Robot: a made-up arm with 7 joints. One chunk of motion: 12 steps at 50 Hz.
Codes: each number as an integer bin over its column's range. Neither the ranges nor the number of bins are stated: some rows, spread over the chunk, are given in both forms.
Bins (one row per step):
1: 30 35 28 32 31 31
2: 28 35 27 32 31 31
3: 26 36 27 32 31 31
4: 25 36 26 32 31 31
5: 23 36 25 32 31 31
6: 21 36 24 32 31 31
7: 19 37 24 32 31 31
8: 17 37 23 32 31 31
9: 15 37 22 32 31 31
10: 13 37 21 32 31 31
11: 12 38 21 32 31 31
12: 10 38 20 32 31 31
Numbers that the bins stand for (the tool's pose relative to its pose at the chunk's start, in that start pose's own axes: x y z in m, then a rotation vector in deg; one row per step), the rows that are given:
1: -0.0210 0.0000 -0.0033 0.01 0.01 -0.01
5: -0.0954 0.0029 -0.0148 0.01 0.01 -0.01
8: -0.1592 0.0057 -0.0224 0.01 0.01 -0.01
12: -0.2337 0.0086 -0.0338 0.01 0.01 -0.01
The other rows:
2: -0.0422 0.0000 -0.0071 0.01 0.01 -0.01
3: -0.0635 0.0029 -0.0071 0.01 0.01 -0.01
4: -0.0741 0.0029 -0.0110 0.01 0.01 -0.01
6: -0.1167 0.0029 -0.0186 0.01 0.01 -0.01
7: -0.1379 0.0057 -0.0186 0.01 0.01 -0.01
9: -0.1805 0.0057 -0.0262 0.01 0.01 -0.01
10: -0.2017 0.0057 -0.0300 0.01 0.01 -0.01
11: -0.2124 0.0086 -0.0300 0.01 0.01 -0.01

